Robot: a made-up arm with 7 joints.
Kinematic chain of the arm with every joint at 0, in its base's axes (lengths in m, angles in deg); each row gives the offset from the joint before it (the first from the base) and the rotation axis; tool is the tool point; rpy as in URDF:
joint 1: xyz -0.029 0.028 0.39 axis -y
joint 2: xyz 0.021 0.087 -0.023 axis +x
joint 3: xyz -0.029 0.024 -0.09 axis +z
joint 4: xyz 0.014 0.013 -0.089 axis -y
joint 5: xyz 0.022 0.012 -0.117 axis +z
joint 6: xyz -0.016 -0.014 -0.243 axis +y
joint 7: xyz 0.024 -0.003 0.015 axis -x
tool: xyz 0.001 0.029 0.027 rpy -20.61 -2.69 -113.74
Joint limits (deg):
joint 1: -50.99..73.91
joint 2: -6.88..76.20
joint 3: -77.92..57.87
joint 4: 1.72..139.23
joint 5: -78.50..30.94
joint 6: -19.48..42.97
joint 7: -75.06..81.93
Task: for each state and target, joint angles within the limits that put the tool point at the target. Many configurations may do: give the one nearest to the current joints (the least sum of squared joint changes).
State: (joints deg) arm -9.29 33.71 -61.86 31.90 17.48 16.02 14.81
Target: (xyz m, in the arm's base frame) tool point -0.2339 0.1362 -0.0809
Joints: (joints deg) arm -34.51 22.86 -73.62 30.47 16.88 17.55 15.94
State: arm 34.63 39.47 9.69 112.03 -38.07 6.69 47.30
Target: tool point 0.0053 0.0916 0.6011
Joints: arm 52.36 46.27 4.81 139.23 -44.29 1.52 27.16
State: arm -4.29 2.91 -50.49 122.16 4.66 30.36 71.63
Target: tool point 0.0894 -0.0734 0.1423
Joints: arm -32.93 31.14 -53.13 113.66 5.29 25.93 65.54
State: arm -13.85 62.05 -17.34 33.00 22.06 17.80 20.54
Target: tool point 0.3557 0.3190 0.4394
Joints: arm 33.53 57.17 -14.22 72.52 19.11 26.38 24.72
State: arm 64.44 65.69 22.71 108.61 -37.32 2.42 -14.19
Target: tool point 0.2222 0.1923 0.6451
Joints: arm 69.90 43.88 -12.32 88.58 -39.27 16.69 -8.86
